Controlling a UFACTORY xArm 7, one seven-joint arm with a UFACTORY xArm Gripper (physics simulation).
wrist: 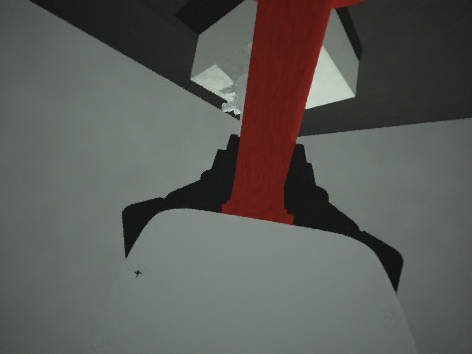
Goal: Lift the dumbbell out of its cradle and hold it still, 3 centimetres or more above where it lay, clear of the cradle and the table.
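Frame: origin at the arm's base, x ahead, y left, z up, level; metres.
Where they show: gripper, fingertip midpoint: [263, 154].
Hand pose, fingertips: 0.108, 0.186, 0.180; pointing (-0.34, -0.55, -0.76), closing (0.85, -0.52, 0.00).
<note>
After its pixels a point has its place, as x, y, z.
The red dumbbell [275, 90] {0.132, 0.231, 0.157} shows as a long bar running from the top edge of the wrist view down between the fingers, with a flared end near the gripper body. Part of its wider far end shows at the top edge. My black gripper [263, 154] {0.107, 0.186, 0.180} is shut on the dumbbell, with one finger at each side of the bar. A pale, box-like block [342, 82] {0.123, -0.031, -0.008}, apparently the cradle, shows behind the dumbbell and is partly hidden by it. The size of the gap between them cannot be told from this view.
A dark table surface [415, 85] {0.239, -0.205, -0.082} spans the top of the view, with its edges running down to a corner behind the bar. Dark shadows lie beside the pale block. Grey floor shows beyond the table edges at left and right.
</note>
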